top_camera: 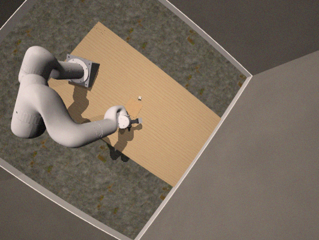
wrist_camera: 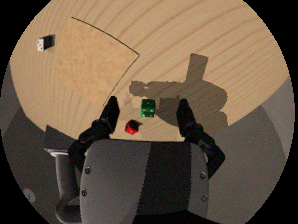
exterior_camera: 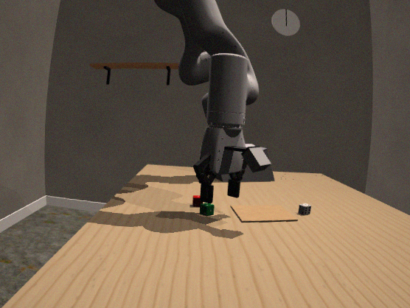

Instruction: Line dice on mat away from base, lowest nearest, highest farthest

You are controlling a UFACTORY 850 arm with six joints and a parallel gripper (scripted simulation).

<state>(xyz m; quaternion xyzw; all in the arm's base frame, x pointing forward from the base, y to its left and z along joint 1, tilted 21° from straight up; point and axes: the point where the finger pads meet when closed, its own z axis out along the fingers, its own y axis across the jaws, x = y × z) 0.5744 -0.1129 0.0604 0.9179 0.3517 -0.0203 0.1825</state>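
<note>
My hand is 30 mm past the green die, 20 mm to the left of it and 40 mm above it. From my hand the other things lie so: white die (30 mm behind, 230 mm to the left, 40 mm below); then red die (110 mm behind, 40 mm to the right, 40 mm below); then tan mat (40 mm behind, 120 mm to the left, 50 mm below).
</note>
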